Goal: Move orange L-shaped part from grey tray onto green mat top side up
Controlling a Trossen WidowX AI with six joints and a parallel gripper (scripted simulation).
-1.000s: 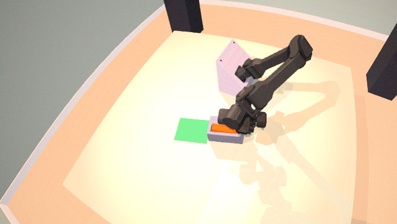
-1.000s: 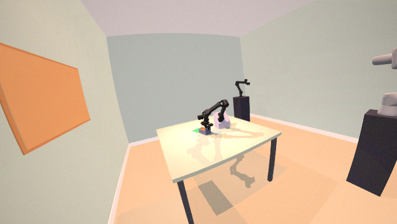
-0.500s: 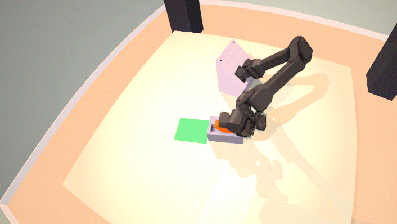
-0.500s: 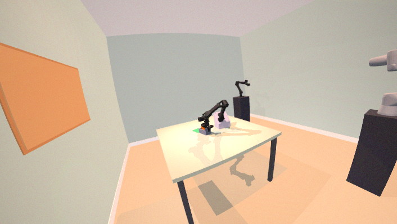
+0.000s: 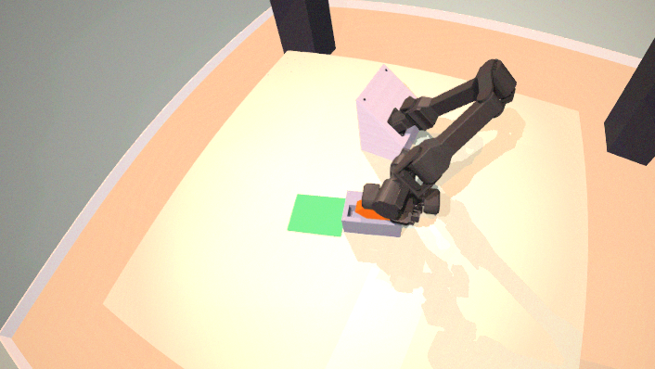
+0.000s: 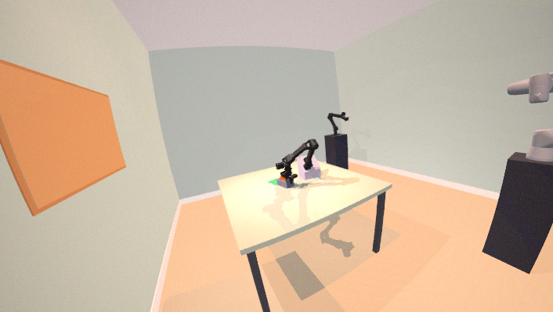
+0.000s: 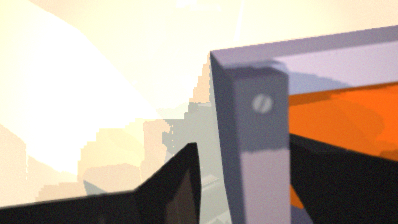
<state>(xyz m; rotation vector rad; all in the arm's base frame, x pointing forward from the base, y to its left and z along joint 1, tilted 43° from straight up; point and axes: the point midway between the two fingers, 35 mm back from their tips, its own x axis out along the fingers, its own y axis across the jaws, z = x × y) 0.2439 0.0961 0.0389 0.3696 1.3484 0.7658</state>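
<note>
My gripper tip is now 10 mm short of the orange L-shaped part, 50 mm to the left of it and 10 mm below it. The rest, counted from my gripper tip: green mat (60 mm ahead, 220 mm to the right, 50 mm below).
</note>
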